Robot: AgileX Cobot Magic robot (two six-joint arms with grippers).
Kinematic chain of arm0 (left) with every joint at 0, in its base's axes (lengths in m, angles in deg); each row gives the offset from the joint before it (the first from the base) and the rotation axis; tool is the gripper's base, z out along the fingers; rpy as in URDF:
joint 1: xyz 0 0 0.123 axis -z
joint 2: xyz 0 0 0 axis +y
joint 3: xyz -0.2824 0 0.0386 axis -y
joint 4: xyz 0.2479 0 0.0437 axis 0.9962 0 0.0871
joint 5: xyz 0 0 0 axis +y
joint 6: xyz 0.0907 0 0.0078 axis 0.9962 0 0.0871
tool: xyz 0 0 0 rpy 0 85 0
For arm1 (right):
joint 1: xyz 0 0 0.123 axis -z
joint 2: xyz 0 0 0 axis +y
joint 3: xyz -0.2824 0 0.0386 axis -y
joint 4: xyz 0.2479 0 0.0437 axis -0.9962 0 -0.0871
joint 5: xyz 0 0 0 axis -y
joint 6: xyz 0.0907 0 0.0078 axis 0.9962 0 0.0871
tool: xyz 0 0 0 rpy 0 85 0
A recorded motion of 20 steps. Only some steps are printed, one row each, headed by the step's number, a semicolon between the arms.
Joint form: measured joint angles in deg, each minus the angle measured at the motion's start. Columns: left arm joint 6, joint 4, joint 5, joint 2, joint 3, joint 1; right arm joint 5, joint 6, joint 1, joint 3, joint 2, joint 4.
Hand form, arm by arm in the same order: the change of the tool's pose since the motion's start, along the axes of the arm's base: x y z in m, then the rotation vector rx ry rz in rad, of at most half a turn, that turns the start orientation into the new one. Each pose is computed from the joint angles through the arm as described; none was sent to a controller.
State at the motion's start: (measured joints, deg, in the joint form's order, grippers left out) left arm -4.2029 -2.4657 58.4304 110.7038 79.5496 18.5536; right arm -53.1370 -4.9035 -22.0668 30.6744 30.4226 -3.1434
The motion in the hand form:
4: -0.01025 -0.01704 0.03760 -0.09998 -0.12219 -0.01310; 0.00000 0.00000 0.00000 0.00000 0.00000 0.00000
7: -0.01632 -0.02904 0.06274 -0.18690 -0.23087 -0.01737; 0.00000 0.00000 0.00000 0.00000 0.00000 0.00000
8: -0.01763 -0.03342 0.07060 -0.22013 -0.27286 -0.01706; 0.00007 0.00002 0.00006 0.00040 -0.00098 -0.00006
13: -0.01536 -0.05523 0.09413 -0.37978 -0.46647 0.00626; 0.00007 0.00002 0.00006 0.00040 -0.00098 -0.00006
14: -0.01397 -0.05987 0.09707 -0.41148 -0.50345 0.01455; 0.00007 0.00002 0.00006 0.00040 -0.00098 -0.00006
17: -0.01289 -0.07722 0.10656 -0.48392 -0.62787 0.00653; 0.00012 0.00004 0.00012 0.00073 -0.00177 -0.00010
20: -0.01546 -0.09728 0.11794 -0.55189 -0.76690 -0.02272; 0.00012 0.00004 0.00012 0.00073 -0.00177 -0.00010
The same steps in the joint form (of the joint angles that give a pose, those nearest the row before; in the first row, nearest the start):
4: 0.00 -3.40 -2.99 -5.54 0.00 2.30; 0.00 0.00 0.00 0.00 0.00 0.00
7: 0.00 -6.07 -7.18 -9.05 -0.05 3.91; 0.00 0.00 0.00 0.00 0.00 0.00
8: 0.00 -7.06 -9.16 -10.04 -0.05 4.47; 0.06 -0.01 0.01 0.00 0.00 -0.01
13: 0.00 -12.02 -21.30 -11.95 -0.05 6.97; 0.06 -0.01 0.01 0.00 0.00 -0.01
14: 0.00 -13.07 -24.07 -11.95 -0.05 7.49; 0.06 -0.01 0.01 0.00 0.00 -0.01
17: 0.00 -14.00 -32.65 -11.95 -0.05 10.03; 0.11 -0.01 0.01 0.00 0.00 -0.01
20: 0.00 -13.53 -41.92 -11.95 -0.05 13.25; 0.11 -0.01 0.01 0.00 0.00 -0.01

